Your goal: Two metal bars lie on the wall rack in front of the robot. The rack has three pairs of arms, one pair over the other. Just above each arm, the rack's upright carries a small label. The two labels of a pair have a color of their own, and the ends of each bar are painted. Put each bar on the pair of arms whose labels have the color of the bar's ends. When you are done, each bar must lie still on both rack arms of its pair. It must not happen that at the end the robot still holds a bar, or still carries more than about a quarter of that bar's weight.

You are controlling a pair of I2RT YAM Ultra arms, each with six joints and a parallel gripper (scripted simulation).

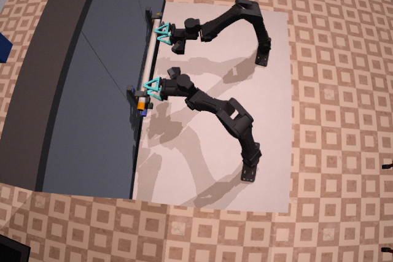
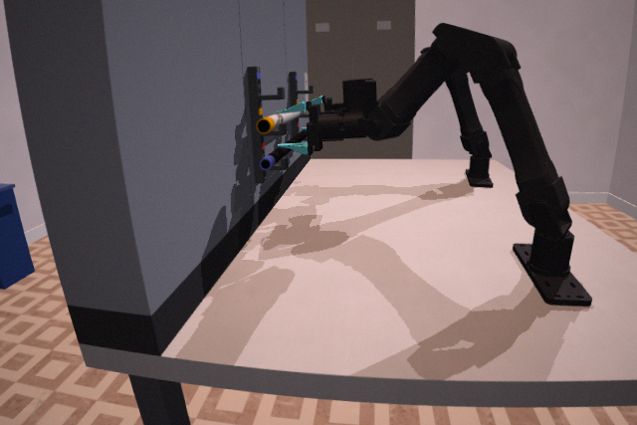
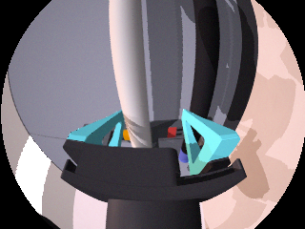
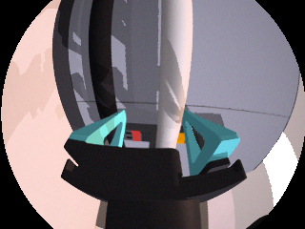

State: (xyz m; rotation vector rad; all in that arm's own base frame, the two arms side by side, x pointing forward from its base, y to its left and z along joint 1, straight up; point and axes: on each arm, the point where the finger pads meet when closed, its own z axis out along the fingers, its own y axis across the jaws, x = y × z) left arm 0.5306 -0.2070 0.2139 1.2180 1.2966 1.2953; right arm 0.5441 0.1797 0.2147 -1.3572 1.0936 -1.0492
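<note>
Right now my right hand is 150 mm to the right of the dark metal bar, 60 mm above it and 10 mm past it. Also, from my right hand: pale metal bar 150 mm to the left, 20 mm above; tall grey wall panel 210 mm above, 200 mm to the left, 90 mm ahead.
</note>
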